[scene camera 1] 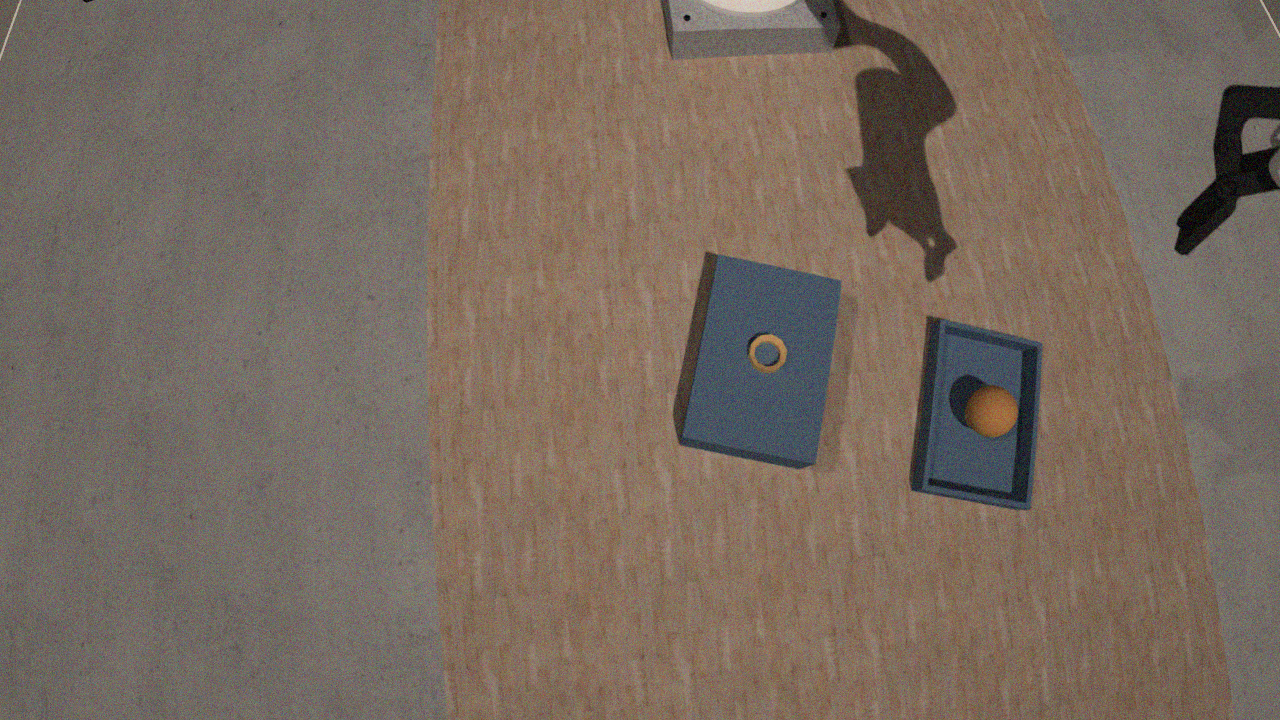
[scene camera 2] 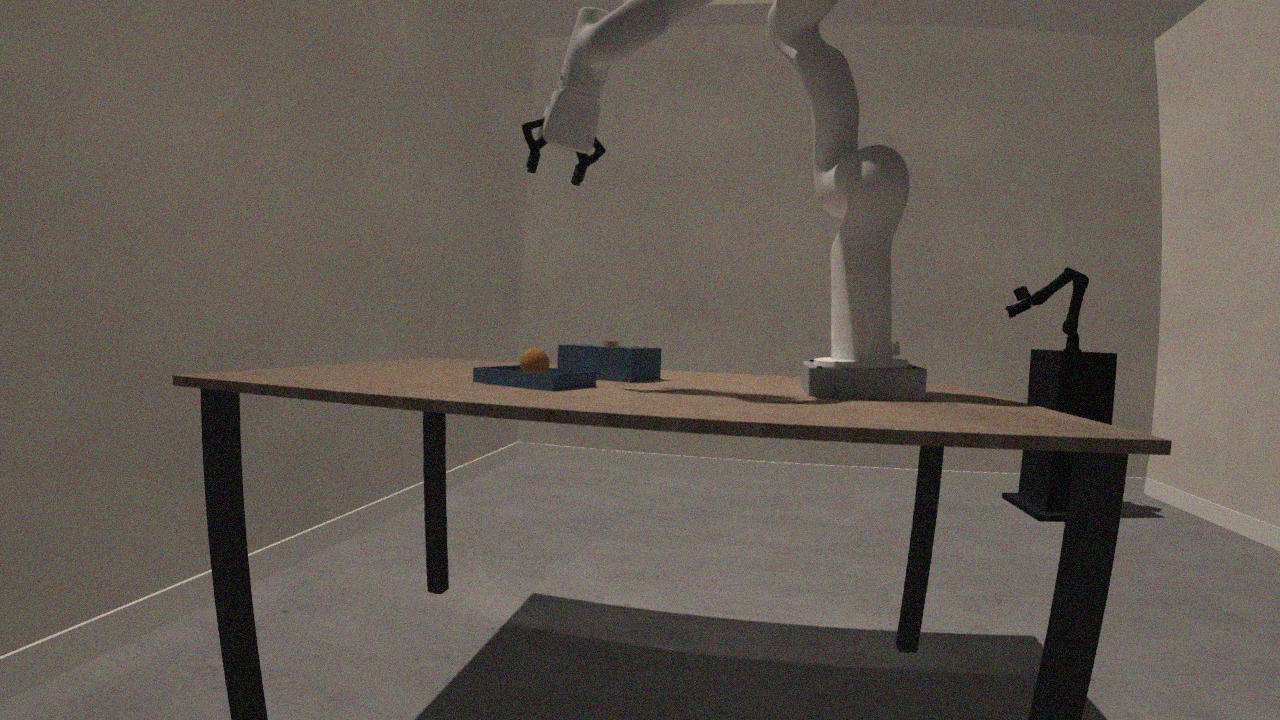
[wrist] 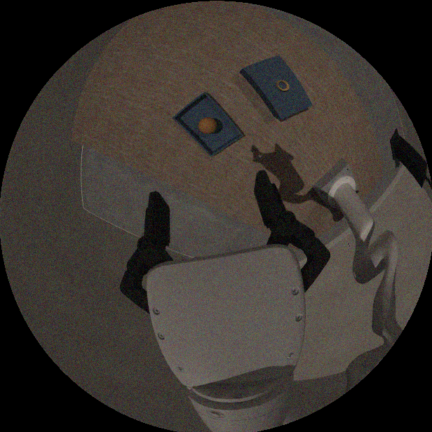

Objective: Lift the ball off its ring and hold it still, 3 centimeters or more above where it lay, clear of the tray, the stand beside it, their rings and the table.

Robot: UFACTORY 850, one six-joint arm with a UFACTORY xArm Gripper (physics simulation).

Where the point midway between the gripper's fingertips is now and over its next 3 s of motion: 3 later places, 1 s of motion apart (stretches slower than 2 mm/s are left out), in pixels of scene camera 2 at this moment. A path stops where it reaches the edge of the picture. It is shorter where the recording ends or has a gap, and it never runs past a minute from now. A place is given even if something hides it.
My gripper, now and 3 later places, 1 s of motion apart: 553, 178; 554, 178; 551, 313; 543, 365
